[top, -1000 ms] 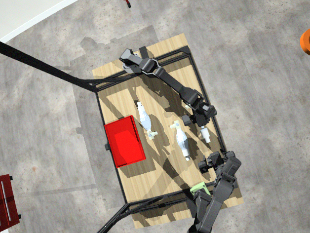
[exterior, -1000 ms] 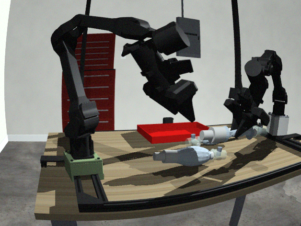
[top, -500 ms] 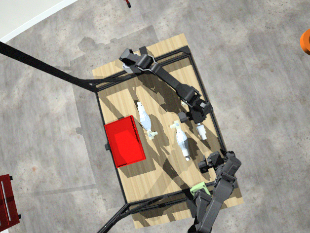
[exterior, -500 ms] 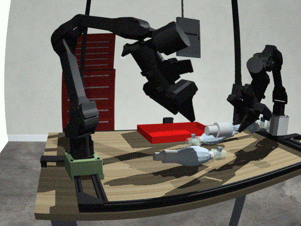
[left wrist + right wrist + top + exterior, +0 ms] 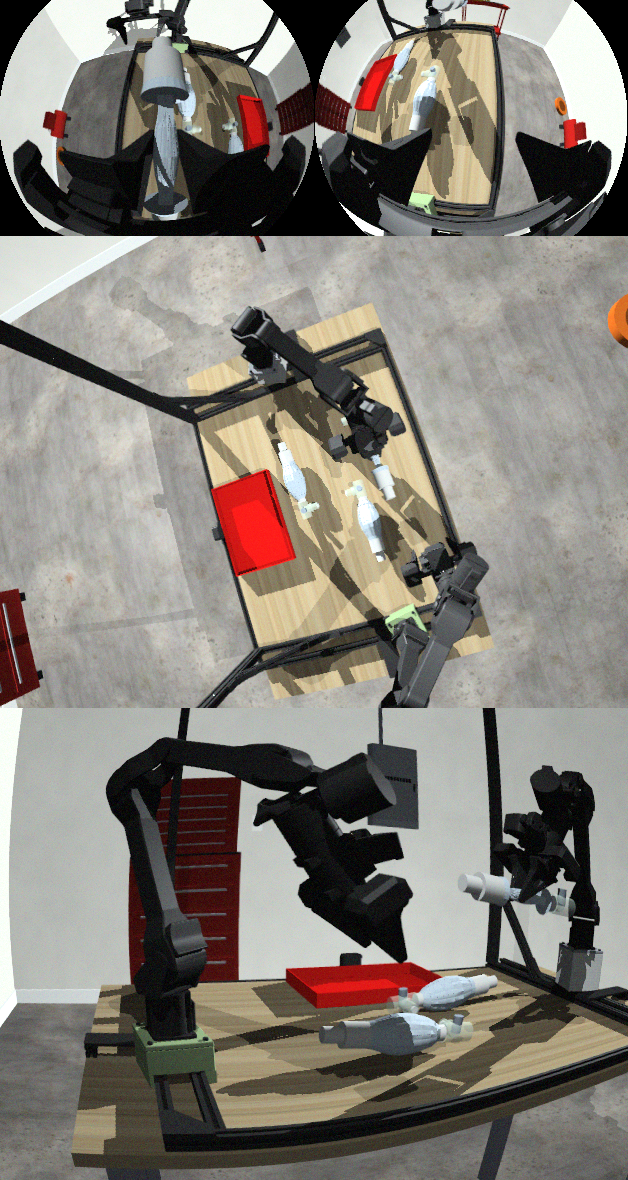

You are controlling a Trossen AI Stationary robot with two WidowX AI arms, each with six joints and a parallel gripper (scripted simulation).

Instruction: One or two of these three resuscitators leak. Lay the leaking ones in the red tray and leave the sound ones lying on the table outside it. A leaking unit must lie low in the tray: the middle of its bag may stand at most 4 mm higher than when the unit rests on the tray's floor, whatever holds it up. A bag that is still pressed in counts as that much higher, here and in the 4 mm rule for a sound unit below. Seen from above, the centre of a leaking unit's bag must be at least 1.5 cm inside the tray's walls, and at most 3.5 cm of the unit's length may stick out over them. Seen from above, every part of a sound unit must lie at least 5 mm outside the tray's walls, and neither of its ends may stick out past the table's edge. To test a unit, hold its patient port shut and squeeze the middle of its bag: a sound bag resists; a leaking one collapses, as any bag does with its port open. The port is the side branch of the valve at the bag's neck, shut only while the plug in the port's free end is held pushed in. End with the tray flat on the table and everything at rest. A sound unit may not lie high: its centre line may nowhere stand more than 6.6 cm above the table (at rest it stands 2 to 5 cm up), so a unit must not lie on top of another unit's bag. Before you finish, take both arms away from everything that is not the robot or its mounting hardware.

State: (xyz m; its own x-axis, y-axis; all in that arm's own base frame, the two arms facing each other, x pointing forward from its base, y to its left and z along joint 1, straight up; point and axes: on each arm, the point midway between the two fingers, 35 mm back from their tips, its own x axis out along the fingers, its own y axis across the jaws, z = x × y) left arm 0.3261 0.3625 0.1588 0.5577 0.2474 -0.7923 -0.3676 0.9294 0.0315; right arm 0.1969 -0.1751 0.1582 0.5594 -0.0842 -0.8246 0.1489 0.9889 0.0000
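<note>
My left gripper is now 460 mm past the red tray, 20 mm to the right of it and 270 mm above it.
</note>
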